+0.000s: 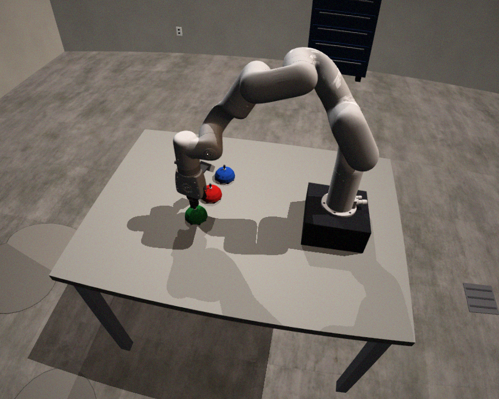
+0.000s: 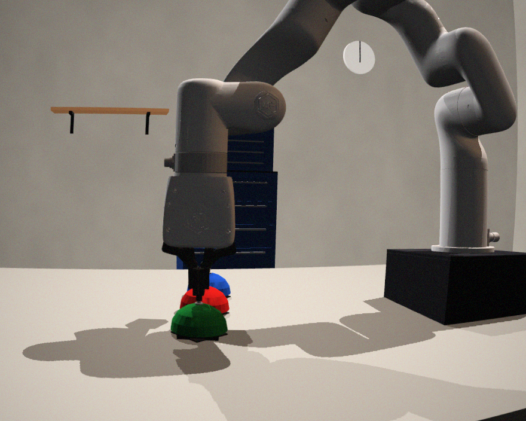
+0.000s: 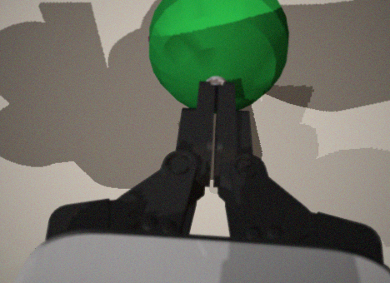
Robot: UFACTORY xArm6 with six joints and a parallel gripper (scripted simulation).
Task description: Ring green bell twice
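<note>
Now: hand 40 mm above the green bell. The rest, counted from my hand: blue bell (220 mm to the right, 100 mm behind, 40 mm below); then red bell (110 mm to the right, 50 mm behind, 40 mm below).
</note>
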